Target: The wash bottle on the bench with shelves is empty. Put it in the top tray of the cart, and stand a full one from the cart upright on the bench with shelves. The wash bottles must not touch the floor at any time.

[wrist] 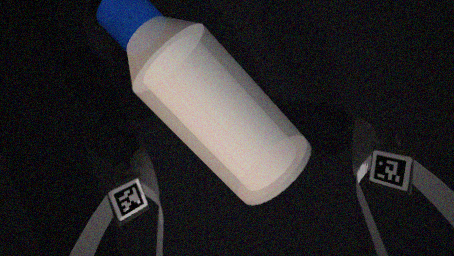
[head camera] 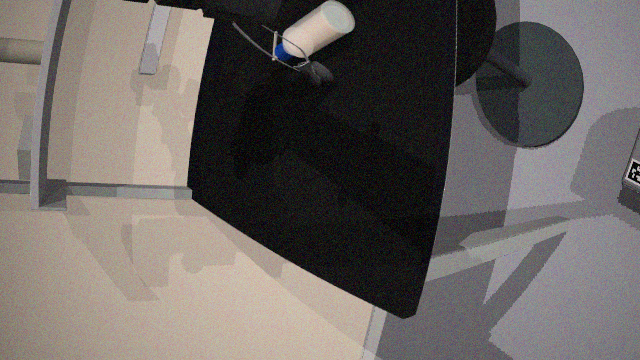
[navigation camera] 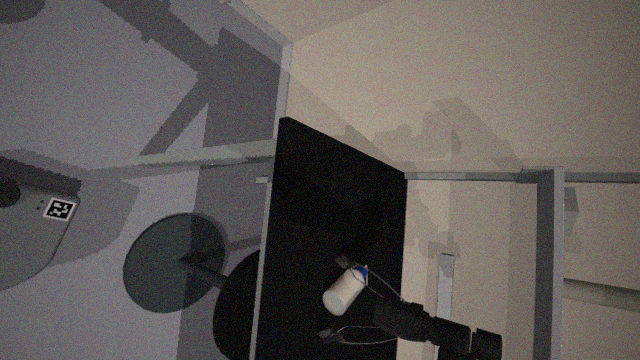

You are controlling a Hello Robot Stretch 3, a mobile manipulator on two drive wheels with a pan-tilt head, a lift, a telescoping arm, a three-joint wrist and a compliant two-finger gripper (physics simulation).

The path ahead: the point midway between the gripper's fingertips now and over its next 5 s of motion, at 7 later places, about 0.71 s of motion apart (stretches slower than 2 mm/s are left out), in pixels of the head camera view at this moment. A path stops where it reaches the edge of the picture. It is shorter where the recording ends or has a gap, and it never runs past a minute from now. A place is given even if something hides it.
My gripper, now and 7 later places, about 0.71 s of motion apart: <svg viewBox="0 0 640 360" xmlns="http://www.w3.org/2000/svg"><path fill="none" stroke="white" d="M346 28L349 29L355 13L355 13L332 3L331 3L331 2L327 7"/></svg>
